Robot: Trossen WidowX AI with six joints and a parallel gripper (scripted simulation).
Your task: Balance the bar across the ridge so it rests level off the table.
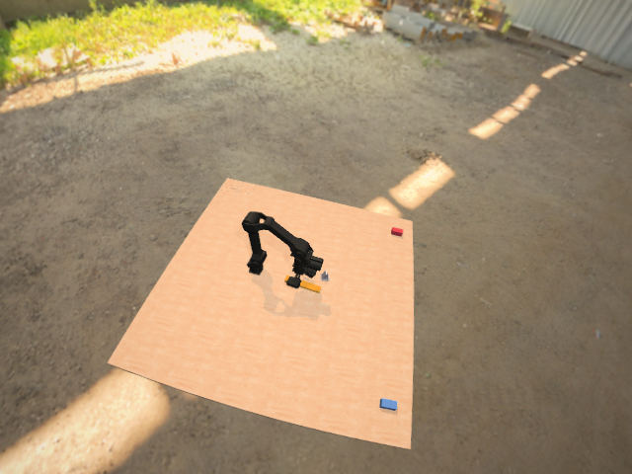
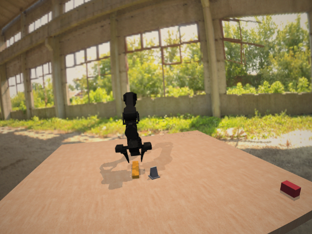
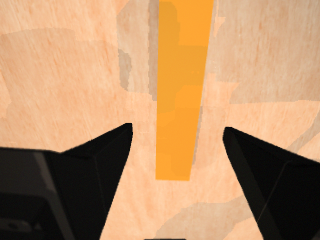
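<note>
Right now my gripper tip is 3 cm short of the orange bar and 3 cm above it. From my gripper tip the other things lie so: blue block (51 cm ahead, 48 cm to the right, 2 cm below); red block (51 cm ahead, 52 cm to the left, 2 cm below).
</note>
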